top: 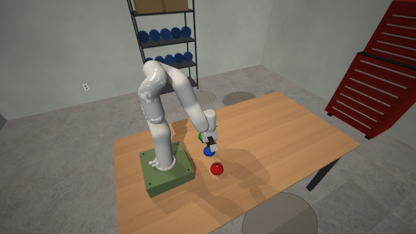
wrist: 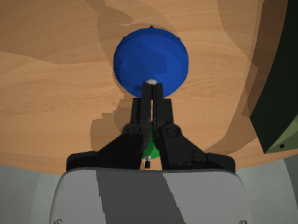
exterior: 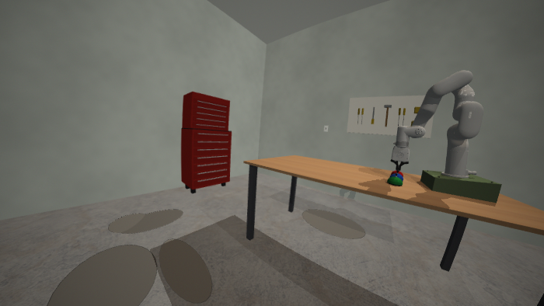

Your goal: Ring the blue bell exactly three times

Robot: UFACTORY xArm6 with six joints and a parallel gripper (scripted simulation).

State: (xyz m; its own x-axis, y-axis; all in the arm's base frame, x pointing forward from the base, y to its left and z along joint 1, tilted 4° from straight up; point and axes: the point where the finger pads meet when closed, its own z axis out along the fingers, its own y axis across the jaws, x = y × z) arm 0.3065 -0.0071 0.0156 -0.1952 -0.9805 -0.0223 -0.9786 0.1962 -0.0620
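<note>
My gripper is now 40 mm above the blue bell. From my hand the other things lie so: red bell 30 mm behind, 150 mm to the right, 40 mm below; green bell 30 mm ahead, 150 mm to the left, 40 mm below.
</note>
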